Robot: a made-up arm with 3 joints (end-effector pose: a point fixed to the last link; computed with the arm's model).
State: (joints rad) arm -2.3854 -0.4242 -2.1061
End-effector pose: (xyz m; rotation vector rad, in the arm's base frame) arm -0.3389 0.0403 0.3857 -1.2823 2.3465 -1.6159
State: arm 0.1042 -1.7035 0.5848
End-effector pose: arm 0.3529 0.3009 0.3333 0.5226 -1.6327 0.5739
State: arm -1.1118 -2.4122 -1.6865
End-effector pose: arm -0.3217 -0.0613 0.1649 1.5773 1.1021 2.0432
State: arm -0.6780 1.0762 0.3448
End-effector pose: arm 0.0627 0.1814 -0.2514 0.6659 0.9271 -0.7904
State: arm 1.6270 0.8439 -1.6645
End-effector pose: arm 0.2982 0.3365 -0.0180 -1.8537 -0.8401 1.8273
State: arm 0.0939 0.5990 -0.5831
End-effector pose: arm 0.1527 -0.1417 -0.2611 -0.5931 0.5555 0.2633
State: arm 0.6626 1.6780 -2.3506
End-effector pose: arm 0.4440 0.0878 -0.1523 -2.0979 0.2186 2.2736
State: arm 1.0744 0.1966 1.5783
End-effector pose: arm -0.2269 0.5030 0.0735 1.3045 0.9607 0.6823
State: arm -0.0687 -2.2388 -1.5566
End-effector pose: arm -0.0545 -0.3161 0.2306 -0.8758 -1.6815 -1.7139
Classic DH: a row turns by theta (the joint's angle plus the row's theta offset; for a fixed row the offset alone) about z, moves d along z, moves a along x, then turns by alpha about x. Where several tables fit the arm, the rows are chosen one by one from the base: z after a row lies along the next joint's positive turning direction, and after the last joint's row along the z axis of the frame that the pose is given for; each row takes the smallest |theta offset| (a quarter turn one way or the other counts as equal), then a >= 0, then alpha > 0; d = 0 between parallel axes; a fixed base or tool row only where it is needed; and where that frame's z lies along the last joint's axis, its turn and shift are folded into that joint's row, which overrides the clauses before.
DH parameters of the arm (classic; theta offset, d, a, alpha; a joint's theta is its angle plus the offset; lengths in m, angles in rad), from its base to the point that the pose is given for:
joint 1: 0 0.088 0.124 -1.5708
joint 2: -1.5708 0.06 0.032 -1.5708
joint 3: 1.5708 0.209 0.008 1.5708
tool (fixed): 1.5708 -0.379 0 0

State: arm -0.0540 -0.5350 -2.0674
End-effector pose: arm 0.1770 -0.2794 0.3835 -2.0234 -0.2744 -0.5845
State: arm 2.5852 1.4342 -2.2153
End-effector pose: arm -0.2275 0.4220 -0.0828 1.1442 1.3895 -1.1876
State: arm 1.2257 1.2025 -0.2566
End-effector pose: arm 0.0038 -0.1193 -0.2267 -0.9377 0.9130 1.2142
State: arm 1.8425 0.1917 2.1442
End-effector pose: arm -0.4688 0.2568 0.2748 1.2722 1.8706 0.8484
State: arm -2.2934 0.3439 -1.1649
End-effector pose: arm -0.4061 -0.0200 -0.0863 -0.2321 1.3827 -1.7790
